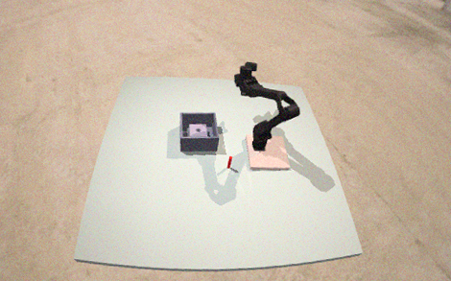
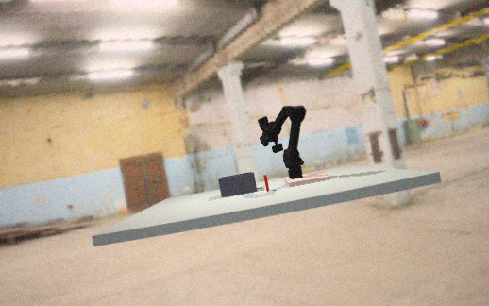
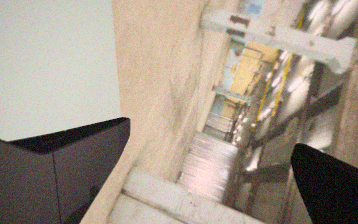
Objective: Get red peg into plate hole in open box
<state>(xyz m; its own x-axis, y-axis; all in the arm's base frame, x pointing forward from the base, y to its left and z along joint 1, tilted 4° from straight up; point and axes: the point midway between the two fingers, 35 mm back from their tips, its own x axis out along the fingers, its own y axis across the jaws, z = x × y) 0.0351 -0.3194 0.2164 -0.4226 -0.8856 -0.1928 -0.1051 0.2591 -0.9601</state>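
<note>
Now: the red peg 46 cm to the left of my gripper tip, 22 cm below it and 15 cm ahead of it. Round my gripper tip: plate (30 cm ahead, 26 cm to the left, 22 cm below); then dark box (30 cm ahead, 26 cm to the left, 24 cm below).
</note>
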